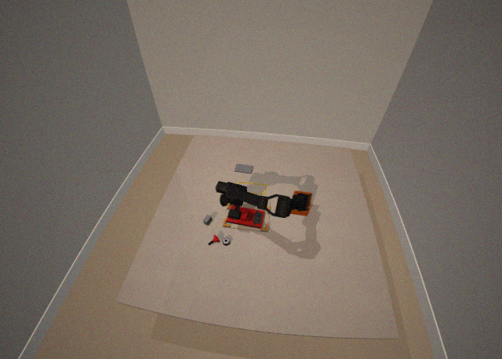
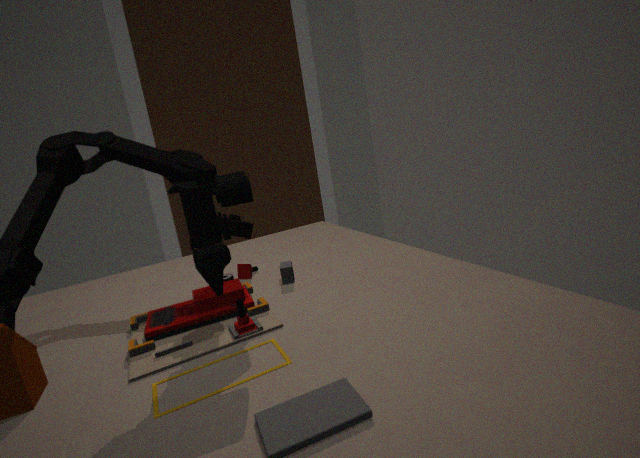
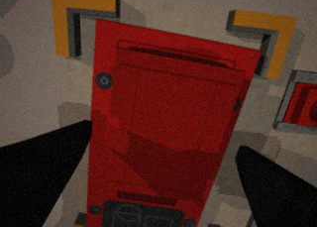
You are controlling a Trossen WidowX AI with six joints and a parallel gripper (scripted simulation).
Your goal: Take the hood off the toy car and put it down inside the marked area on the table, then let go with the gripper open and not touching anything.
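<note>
Now: the red hood 1 cm below my gripper tip. The rest, counted from my gripper tip: wheel (2 cm ahead, 17 cm to the left, 4 cm below).
</note>
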